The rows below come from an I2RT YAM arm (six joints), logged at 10 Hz.
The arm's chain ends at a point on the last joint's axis. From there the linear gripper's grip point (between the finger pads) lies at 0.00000 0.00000 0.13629 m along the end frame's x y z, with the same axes.
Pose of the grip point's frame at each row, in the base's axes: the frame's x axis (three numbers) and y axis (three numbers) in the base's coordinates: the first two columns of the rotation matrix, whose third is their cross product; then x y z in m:
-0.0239, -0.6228, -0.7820, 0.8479, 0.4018, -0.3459, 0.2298, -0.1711, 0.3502
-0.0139, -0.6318, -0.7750, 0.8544, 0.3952, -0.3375, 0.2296, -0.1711, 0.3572
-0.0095, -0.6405, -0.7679, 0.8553, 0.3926, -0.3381, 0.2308, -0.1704, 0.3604
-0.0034, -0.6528, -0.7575, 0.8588, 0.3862, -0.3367, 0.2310, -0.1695, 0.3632
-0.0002, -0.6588, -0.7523, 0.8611, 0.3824, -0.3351, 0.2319, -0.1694, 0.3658
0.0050, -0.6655, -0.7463, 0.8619, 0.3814, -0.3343, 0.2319, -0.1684, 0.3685
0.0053, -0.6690, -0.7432, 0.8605, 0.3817, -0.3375, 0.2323, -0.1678, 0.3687
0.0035, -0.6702, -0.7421, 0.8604, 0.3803, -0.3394, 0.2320, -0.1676, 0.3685
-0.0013, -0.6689, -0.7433, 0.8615, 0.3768, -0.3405, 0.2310, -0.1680, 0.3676
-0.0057, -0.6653, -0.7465, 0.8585, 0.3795, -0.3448, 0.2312, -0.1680, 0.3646
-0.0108, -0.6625, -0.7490, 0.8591, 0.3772, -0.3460, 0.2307, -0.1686, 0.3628
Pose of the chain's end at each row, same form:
-0.0239, -0.6228, -0.7820, 0.8479, 0.4018, -0.3459, 0.1576, -0.0796, 0.2795
-0.0139, -0.6318, -0.7750, 0.8544, 0.3952, -0.3375, 0.1588, -0.0802, 0.2844
-0.0095, -0.6405, -0.7679, 0.8553, 0.3926, -0.3381, 0.1602, -0.0804, 0.2862
-0.0034, -0.6528, -0.7575, 0.8588, 0.3862, -0.3367, 0.1612, -0.0807, 0.2870
-0.0002, -0.6588, -0.7523, 0.8611, 0.3824, -0.3351, 0.1626, -0.0811, 0.2885
0.0050, -0.6655, -0.7463, 0.8619, 0.3814, -0.3343, 0.1628, -0.0810, 0.2901
0.0053, -0.6690, -0.7432, 0.8605, 0.3817, -0.3375, 0.1629, -0.0809, 0.2900
0.0035, -0.6702, -0.7421, 0.8604, 0.3803, -0.3394, 0.1625, -0.0807, 0.2897
-0.0013, -0.6689, -0.7433, 0.8615, 0.3768, -0.3405, 0.1618, -0.0807, 0.2891
-0.0057, -0.6653, -0.7465, 0.8585, 0.3795, -0.3448, 0.1613, -0.0804, 0.2871
-0.0108, -0.6625, -0.7490, 0.8591, 0.3772, -0.3460, 0.1610, -0.0804, 0.2858

